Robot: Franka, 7 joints.
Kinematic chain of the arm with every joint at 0, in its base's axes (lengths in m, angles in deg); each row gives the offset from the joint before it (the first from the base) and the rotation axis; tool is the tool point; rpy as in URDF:
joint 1: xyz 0 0 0.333 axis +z
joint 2: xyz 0 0 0 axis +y
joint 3: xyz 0 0 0.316 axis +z
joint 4: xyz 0.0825 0 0 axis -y
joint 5: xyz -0.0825 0 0.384 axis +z
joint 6: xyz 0 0 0 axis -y
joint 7: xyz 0.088 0 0 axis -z
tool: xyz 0 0 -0.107 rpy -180 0 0
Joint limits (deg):
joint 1: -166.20..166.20
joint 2: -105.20..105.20
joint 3: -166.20..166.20
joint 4: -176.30..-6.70
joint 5: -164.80..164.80
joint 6: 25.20..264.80
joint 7: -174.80..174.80
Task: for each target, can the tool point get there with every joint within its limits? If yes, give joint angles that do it. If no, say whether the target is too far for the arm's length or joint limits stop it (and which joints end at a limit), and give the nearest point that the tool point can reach.
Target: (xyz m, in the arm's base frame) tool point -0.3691 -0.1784 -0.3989
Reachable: no: joint limits stop it (at a limit: joint 2) | nearest point -0.3589 -0.1735 -0.3481 | short by 0.052 m
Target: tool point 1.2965 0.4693 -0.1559
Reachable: no: too far | nearest point 0.7603 0.2752 0.0463 | short by 0.605 m
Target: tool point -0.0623 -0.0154 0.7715
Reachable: yes | joints -80.63 -72.28 -16.95 -112.83 26.13 50.34 127.60
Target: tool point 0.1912 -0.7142 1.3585
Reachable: no: too far | nearest point 0.1297 -0.4846 1.0289 | short by 0.406 m
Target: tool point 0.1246 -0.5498 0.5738
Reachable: yes | joints -75.15 3.18 -12.49 -117.08 -48.77 212.05 29.58
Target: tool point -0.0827 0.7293 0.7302
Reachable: yes | joints -58.42 -56.14 107.39 -32.26 -60.87 113.82 -87.56
